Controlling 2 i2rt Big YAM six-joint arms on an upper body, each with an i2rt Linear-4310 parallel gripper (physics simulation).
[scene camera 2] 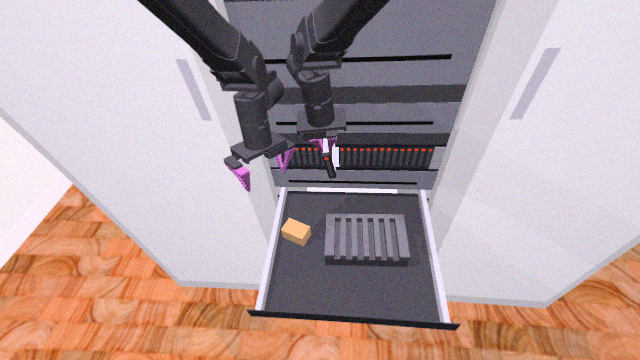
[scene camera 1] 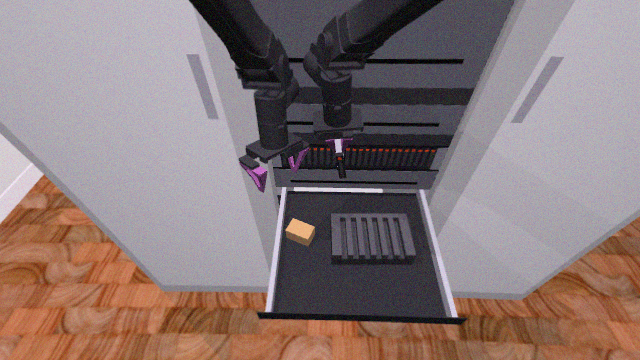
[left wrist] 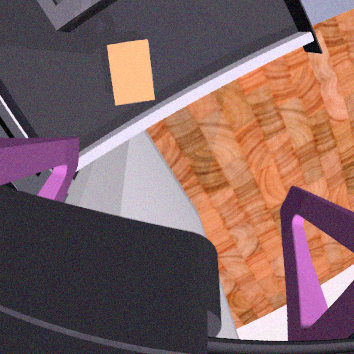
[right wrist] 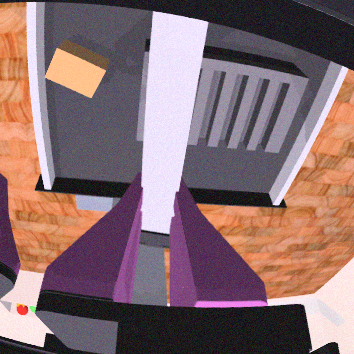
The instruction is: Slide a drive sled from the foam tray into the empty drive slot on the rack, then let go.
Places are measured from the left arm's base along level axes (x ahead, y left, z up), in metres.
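Pixels of known places: left gripper, fingertip midpoint: (scene camera 2: 266,181) (scene camera 1: 278,181) (left wrist: 185,174); right gripper, fingertip midpoint: (scene camera 2: 326,152) (scene camera 1: 338,152).
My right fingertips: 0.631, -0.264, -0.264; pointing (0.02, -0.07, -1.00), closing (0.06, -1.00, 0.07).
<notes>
For each thing: its middle in the pictures, then the offset to it from my right fingertips, as dx, dy, dz. "spot": a spot on its surface instead.
- drive sled, body centre: (scene camera 2: 329,149) (scene camera 1: 339,149) +0.031, -0.003, -0.019
- rack's drive row, surface spot: (scene camera 2: 385,158) (scene camera 1: 389,158) spot: +0.096, -0.150, -0.112
- foam tray, body centre: (scene camera 2: 365,239) (scene camera 1: 369,238) -0.076, -0.098, -0.255
- orange block, body centre: (left wrist: 131,70) (scene camera 1: 300,232) (scene camera 2: 296,231) -0.056, +0.097, -0.262
- pulled-out drawer, surface spot: (scene camera 2: 352,320) (scene camera 1: 363,318) spot: -0.283, -0.066, -0.270
The drive sled (scene camera 1: 341,167) (scene camera 2: 329,166) (right wrist: 172,100) is long, with a white side and a black and orange end. My right gripper (scene camera 1: 339,143) (scene camera 2: 325,143) (right wrist: 159,192) is shut on it, in front of the rack's drive row (scene camera 1: 390,158) (scene camera 2: 385,158). A pale gap (scene camera 2: 336,156) in that row shows beside the sled in scene camera 2; in scene camera 1 the sled and gripper cover that part. The foam tray (scene camera 1: 337,240) (scene camera 2: 330,240) (left wrist: 70,17) (right wrist: 287,117) lies lower, its visible slots empty. My left gripper (scene camera 1: 279,181) (scene camera 2: 266,180) (left wrist: 185,174) is open and empty, left of the right one.
An orange block (scene camera 1: 300,231) (scene camera 2: 296,231) (left wrist: 131,72) (right wrist: 77,72) lies left of the foam tray in the pulled-out drawer (scene camera 1: 362,318) (scene camera 2: 352,320). Pale cabinet doors (scene camera 1: 125,125) (scene camera 1: 575,150) stand at both sides. The two grippers are close together.
</notes>
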